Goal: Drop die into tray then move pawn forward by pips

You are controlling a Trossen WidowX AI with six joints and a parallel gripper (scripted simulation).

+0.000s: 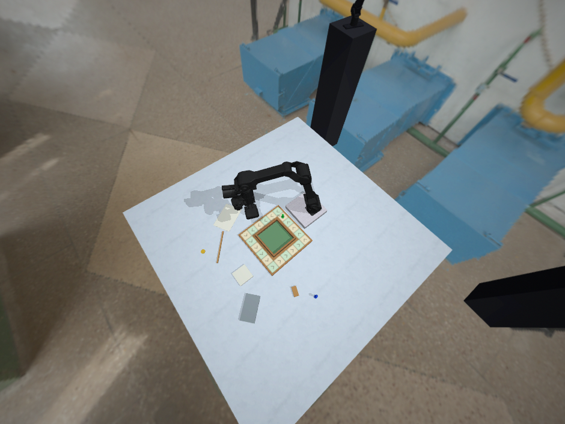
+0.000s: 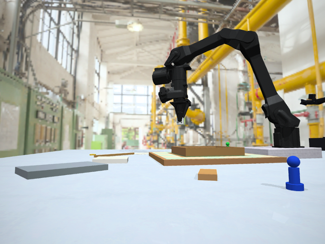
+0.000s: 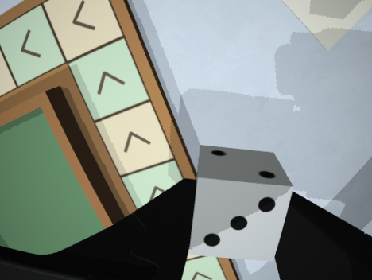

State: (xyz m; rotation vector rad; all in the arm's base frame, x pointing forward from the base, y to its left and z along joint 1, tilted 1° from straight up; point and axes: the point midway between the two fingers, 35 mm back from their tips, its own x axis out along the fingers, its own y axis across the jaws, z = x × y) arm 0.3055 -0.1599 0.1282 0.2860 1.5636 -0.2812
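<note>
My gripper tip is 14 cm past the green pawn, 10 cm to the right of it and 9 cm above it. The rest, counted from my gripper tip: cream card (11 cm ahead, 9 cm to the right, 12 cm below); green dice tray (4 cm behind, 17 cm to the left, 11 cm below); thin wooden stick (23 cm ahead, 4 cm to the left, 12 cm below).
</note>
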